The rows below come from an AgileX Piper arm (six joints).
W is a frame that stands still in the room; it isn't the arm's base.
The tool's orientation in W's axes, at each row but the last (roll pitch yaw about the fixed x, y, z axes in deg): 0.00, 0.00, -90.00; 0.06, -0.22, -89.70; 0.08, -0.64, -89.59; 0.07, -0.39, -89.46; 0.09, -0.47, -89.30; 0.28, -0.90, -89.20; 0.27, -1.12, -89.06; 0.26, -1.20, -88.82
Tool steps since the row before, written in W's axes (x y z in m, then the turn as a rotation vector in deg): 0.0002, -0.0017, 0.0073, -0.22, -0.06, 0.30; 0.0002, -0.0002, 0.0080, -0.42, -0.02, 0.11; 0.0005, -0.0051, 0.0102, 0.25, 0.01, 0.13; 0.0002, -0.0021, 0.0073, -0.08, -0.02, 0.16; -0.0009, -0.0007, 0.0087, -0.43, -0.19, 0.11; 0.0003, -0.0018, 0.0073, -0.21, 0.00, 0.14; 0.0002, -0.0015, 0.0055, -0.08, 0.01, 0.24; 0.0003, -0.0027, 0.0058, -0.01, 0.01, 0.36
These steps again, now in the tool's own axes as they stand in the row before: 0.0017, 0.0002, 0.0073, 0.06, -0.22, 0.30; 0.0002, 0.0002, 0.0080, 0.02, -0.42, 0.11; 0.0052, 0.0005, 0.0101, -0.01, 0.25, 0.13; 0.0022, 0.0002, 0.0073, 0.02, -0.08, 0.16; 0.0008, -0.0009, 0.0087, 0.19, -0.43, 0.11; 0.0019, 0.0003, 0.0073, 0.00, -0.21, 0.14; 0.0016, 0.0002, 0.0055, -0.01, -0.08, 0.24; 0.0028, 0.0003, 0.0057, 0.00, -0.01, 0.36
